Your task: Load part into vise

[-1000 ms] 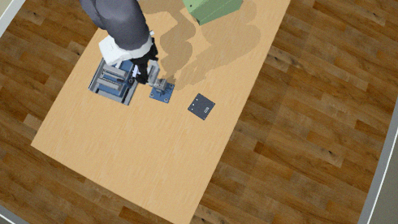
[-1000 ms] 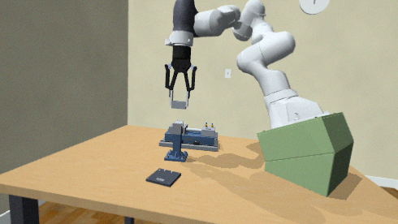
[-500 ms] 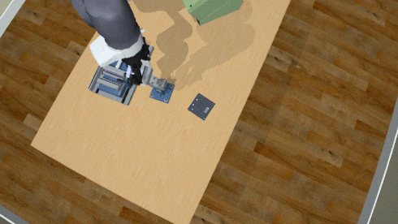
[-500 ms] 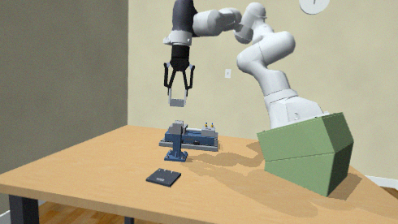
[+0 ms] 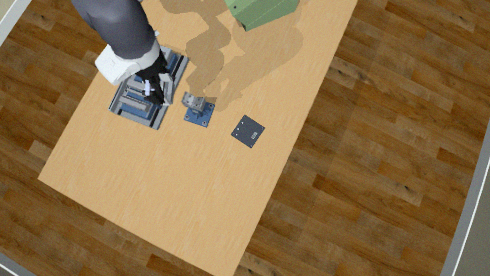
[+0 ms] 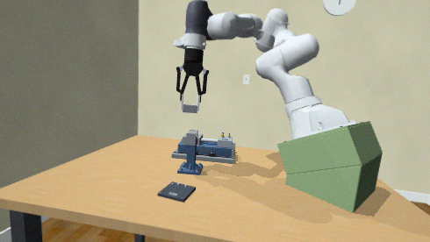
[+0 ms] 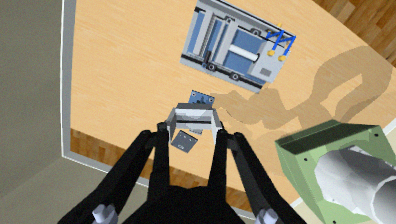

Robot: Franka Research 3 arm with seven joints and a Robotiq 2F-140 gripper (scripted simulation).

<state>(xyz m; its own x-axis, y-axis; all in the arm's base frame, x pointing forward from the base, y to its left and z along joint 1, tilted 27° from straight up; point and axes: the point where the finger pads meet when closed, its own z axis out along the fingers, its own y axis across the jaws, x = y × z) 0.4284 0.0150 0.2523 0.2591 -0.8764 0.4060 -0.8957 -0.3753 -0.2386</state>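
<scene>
Now: hand 180 mm above the dark work stop rod, 110 mm to the left of it and 10 mm short of it. The rest, counted from my hand: grey part 20 mm below; vise 230 mm below, 150 mm to the right, 60 mm behind; grey air cylinder 190 mm below, 160 mm behind, 150 mm to the right.
</scene>
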